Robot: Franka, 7 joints.
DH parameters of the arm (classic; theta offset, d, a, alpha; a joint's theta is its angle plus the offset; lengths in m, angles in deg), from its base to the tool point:
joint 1: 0 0.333 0 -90
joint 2: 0 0 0 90
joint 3: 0 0.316 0.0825 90
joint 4: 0 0 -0.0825 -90
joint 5: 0 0.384 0 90
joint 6: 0 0 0.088 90
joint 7: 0 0.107 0 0
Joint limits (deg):
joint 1: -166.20..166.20
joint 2: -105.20..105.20
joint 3: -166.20..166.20
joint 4: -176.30..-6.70
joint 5: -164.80..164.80
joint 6: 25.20..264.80
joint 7: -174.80..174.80
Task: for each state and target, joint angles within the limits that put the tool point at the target. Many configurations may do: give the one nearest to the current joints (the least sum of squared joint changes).
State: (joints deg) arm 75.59 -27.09 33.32 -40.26 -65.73 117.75 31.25
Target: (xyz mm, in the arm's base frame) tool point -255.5 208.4 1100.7
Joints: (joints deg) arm 80.87 -9.57 47.63 -46.04 -66.25 130.42 31.25
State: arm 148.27 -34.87 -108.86 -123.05 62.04 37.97 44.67
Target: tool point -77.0 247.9 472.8
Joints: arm 166.20 -37.57 -72.06 -149.23 59.20 33.20 44.67
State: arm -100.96 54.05 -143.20 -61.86 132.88 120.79 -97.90
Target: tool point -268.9 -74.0 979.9
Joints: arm -93.72 65.55 -156.67 -97.47 131.04 127.46 -97.90
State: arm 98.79 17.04 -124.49 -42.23 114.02 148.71 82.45
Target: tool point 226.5 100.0 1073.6
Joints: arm 107.05 37.30 -141.54 -59.25 118.38 176.89 82.45
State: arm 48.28 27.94 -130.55 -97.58 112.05 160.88 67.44
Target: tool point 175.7 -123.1 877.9
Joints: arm 62.76 68.61 -149.56 -112.22 115.45 179.83 67.44
